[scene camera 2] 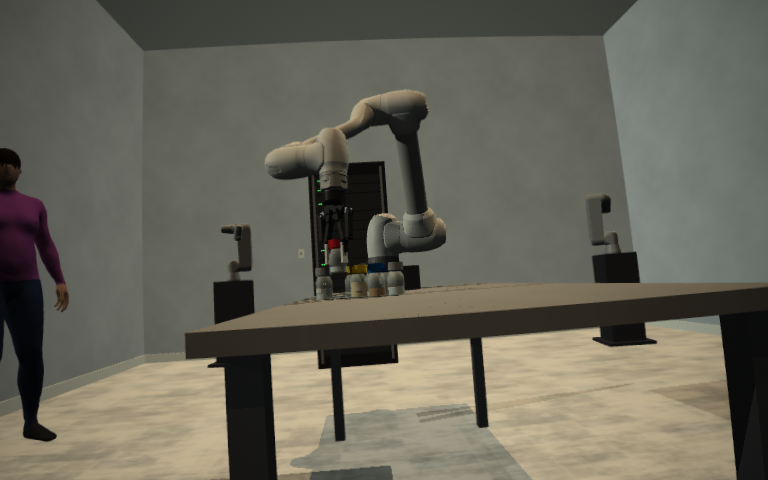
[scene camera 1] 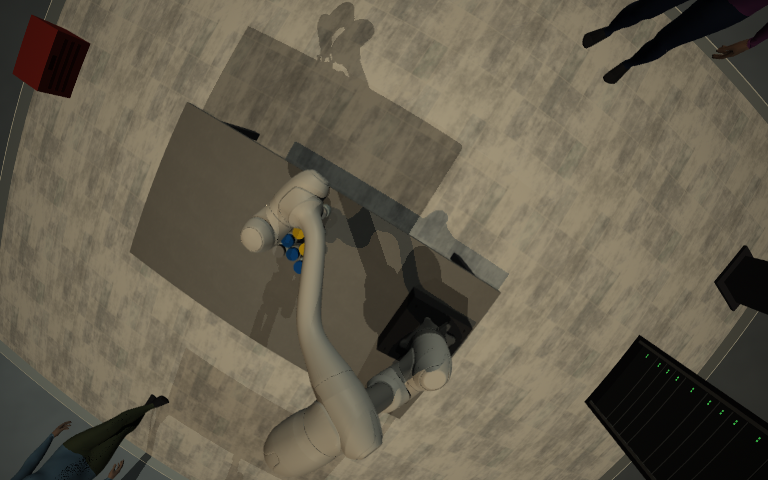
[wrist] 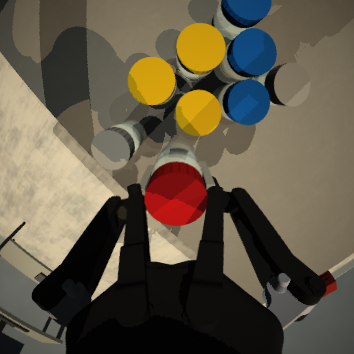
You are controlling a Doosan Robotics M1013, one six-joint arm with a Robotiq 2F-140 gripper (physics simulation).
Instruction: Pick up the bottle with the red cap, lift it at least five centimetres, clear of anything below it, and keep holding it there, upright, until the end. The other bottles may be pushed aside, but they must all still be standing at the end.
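Places are measured from the arm's base along level axes (x ahead, y left, z up), in millimetres.
Where they show: gripper, fingertip midpoint: (scene camera 2: pixel 336 263); arm's base at its link origin: (scene camera 1: pixel 427 341).
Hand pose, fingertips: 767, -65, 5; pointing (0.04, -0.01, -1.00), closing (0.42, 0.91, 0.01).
Observation:
Each offset is from my fingertips to the top centre of the thing, as dx, dy, dz. "*": to the spot under its first point. Level surfaces: height alone.
The red-capped bottle @(-7, +3, +76) (scene camera 2: pixel 334 254) (wrist: pixel 176 194) is between the fingertips, upright in scene camera 2, its base above the table and about level with the caps of the standing bottles. My gripper (scene camera 2: pixel 334 251) (wrist: pixel 177 172) is shut on it. In the wrist view, three yellow-capped bottles @(-116, +95, -7) (wrist: pixel 201 48) @(-110, +28, -7) (wrist: pixel 152 81) @(-51, +57, -7) (wrist: pixel 198 113), three blue-capped bottles @(* -135, +164, -7) (wrist: pixel 246 6) @(-86, +150, -7) (wrist: pixel 252 52) @(-35, +118, -7) (wrist: pixel 248 102) and two grey-capped bottles @(-67, -62, -7) (wrist: pixel 113 149) @(-32, +180, -7) (wrist: pixel 291 84) stand ahead of the held bottle. In scene camera 1 the arm hides the red cap.
The bottles stand on the brown table @(dz -112) (scene camera 1: pixel 192 215) (scene camera 2: pixel 453 308), near its edge in the wrist view. A black pedestal (scene camera 1: pixel 396 322) with a small robot arm shows by the table's right end in scene camera 1. A person (scene camera 2: pixel 19 243) stands left of the table in scene camera 2.

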